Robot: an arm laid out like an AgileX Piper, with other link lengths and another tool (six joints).
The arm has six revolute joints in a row. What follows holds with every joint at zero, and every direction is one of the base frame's. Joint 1 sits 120.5 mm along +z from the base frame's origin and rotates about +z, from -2.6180 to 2.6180 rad. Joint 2 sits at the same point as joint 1 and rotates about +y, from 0.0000 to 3.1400 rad. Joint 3 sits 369.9 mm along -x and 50.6 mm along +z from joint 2 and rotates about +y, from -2.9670 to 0.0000 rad. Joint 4 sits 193.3 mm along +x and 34.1 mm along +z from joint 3 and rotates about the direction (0.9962, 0, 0.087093), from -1.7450 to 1.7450 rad. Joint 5 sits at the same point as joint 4 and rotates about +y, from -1.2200 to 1.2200 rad. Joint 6 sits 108.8 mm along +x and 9.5 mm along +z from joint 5 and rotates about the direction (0.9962, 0, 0.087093), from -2.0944 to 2.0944 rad. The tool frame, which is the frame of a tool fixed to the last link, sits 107.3 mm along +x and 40.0 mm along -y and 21.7 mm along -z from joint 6; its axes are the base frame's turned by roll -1.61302, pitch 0.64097 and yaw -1.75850 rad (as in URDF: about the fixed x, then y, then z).
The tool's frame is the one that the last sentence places.
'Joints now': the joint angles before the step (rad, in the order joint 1, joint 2, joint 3, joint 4, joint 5, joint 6). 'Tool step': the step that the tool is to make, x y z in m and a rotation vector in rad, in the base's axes. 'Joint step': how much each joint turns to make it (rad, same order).
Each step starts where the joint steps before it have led.
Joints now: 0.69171 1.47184 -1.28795 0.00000 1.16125 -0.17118
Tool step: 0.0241 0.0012 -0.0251 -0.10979 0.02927 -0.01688
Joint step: 0.00010 0.11075 -0.00022 -0.07470 -0.01690 0.02998
